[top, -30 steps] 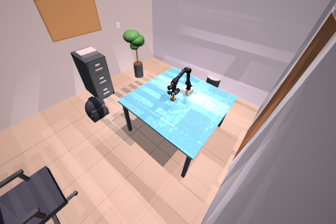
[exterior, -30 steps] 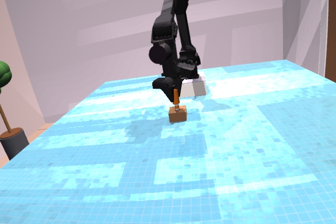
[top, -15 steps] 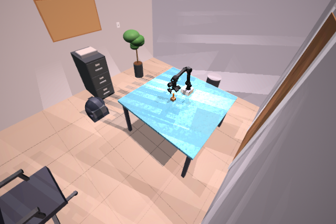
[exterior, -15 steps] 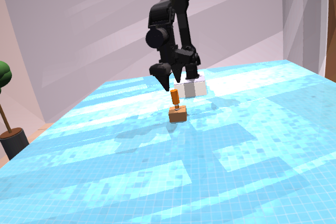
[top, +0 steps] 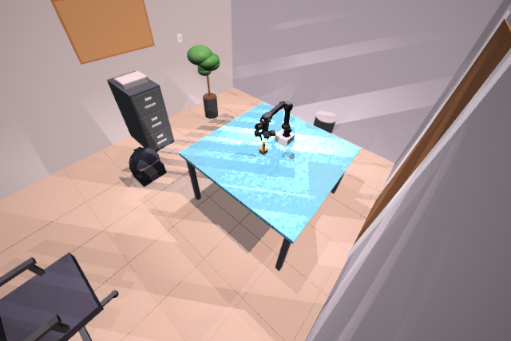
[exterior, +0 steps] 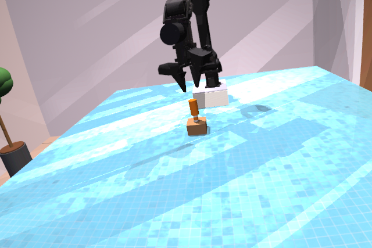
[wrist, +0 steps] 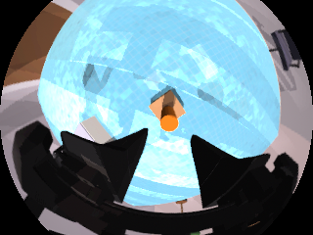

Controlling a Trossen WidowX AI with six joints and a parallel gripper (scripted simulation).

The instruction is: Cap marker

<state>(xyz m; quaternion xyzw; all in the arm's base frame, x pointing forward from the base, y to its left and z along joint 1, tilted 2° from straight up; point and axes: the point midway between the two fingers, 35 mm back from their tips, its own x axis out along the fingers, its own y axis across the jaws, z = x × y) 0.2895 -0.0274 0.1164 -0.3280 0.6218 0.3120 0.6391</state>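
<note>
Now: the orange cap 6 cm below my gripper tip. From my gripper tip the other things lie so: orange-brown holder block (13 cm below).
</note>
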